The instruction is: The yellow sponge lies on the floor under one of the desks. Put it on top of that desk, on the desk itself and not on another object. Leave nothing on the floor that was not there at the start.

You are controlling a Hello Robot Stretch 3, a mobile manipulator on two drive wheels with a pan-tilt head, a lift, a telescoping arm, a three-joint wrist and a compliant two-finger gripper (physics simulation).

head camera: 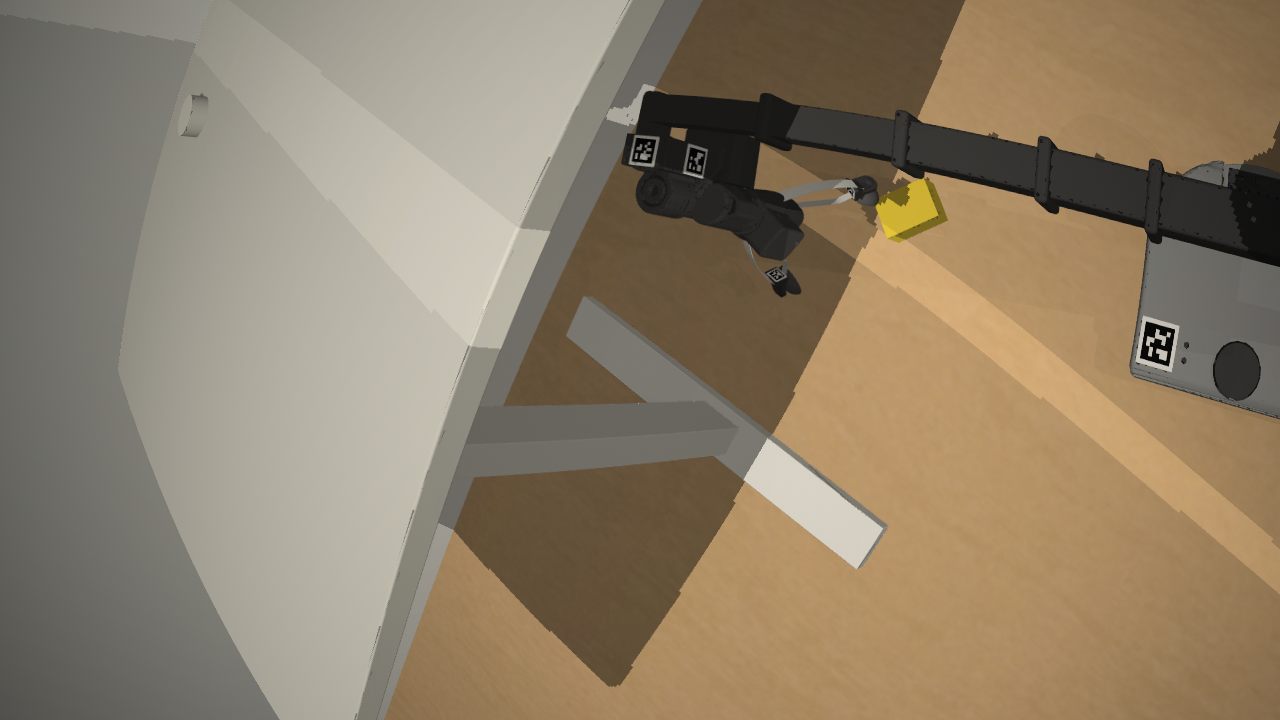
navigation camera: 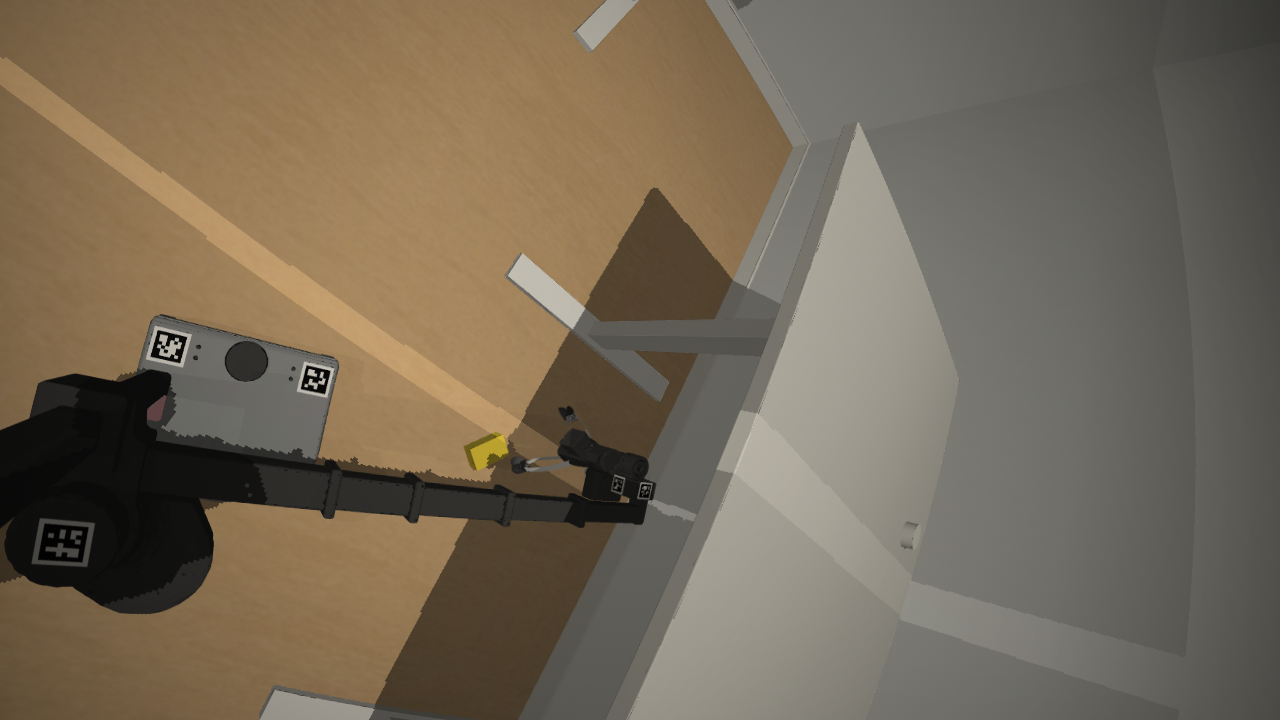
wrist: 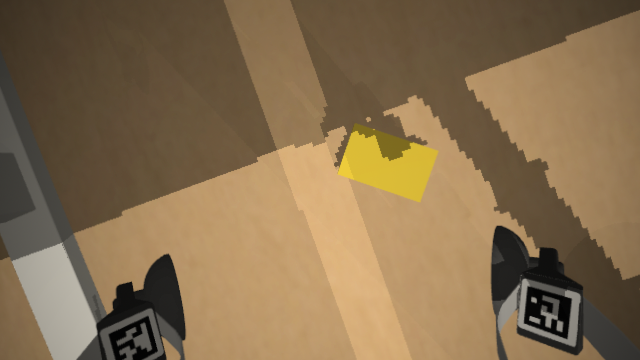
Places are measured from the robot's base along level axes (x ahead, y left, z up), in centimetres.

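Pixels of known places: gripper, fingertip midpoint: (head camera: 833,237) (navigation camera: 538,437); robot's base, link origin: (head camera: 1233,368) (navigation camera: 245,359).
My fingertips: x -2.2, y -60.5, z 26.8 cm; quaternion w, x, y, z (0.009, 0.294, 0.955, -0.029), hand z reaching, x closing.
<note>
Ahead of a thing's pixels: the offset from my fingertips to its top centre. "spot": to the spot under its first point. Level surfaces: height alone.
The yellow sponge @[dx -7.8, dy -0.4, dz -22.3 cm] (head camera: 911,211) (navigation camera: 486,452) (wrist: 392,170) lies flat on the floor near the edge of the desk's shadow, partly shaded itself. The desk @[dz +68.2 cm] (head camera: 358,268) (navigation camera: 805,385) has a pale top, at the left in the head view and at the right in the navigation view. My gripper (head camera: 824,237) (navigation camera: 542,438) (wrist: 333,270) is open with its fingers wide apart and holds nothing. It is between the desk edge and the sponge in the head view, one fingertip close beside the sponge there. In the wrist view the sponge is beyond the fingertips, right of centre.
A desk foot @[spot: dx +38.2, dy -7.8, dz -24.3 cm] (head camera: 814,501) (navigation camera: 547,291) (wrist: 50,300) rests on the floor beside my gripper. A small round pale object @[dx -3.7, dy -42.1, dz +70.6 cm] (head camera: 192,116) (navigation camera: 910,535) is at the desk's far edge. My arm (head camera: 975,147) (navigation camera: 375,494) stretches from my base (head camera: 1199,295) (navigation camera: 259,411). Another foot @[spot: dx +133.1, dy -2.6, dz -24.3 cm] (navigation camera: 608,22) shows at the top.
</note>
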